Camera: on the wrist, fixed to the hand. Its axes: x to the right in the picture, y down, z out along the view.
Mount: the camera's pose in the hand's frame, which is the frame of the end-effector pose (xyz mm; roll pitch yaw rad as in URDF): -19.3 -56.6 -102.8 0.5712 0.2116 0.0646
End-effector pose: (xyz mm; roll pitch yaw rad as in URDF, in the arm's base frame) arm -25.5 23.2 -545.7 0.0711 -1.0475 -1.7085
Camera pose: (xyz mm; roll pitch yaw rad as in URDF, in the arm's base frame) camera -85.5 -51.9 -615.7 0.5406 -0.8370 -1.5919
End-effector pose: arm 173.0 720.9 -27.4 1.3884 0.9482 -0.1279
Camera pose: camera 113.6 820.1 -55.1 2.2363 0.8925 0.2269
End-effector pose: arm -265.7 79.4 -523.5 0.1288 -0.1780 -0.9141
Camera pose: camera -299.5 52.9 -634.4 0.6862 0.0243 -0.8244
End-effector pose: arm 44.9 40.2 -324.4 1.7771 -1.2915 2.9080
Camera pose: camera -8.0 -62.6 -352.4 1.5157 -1.3122 -2.5222
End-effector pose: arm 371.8 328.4 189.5 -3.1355 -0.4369 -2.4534
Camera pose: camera 454.6 324.0 274.8 -2.5292 -0.6470 -2.5342
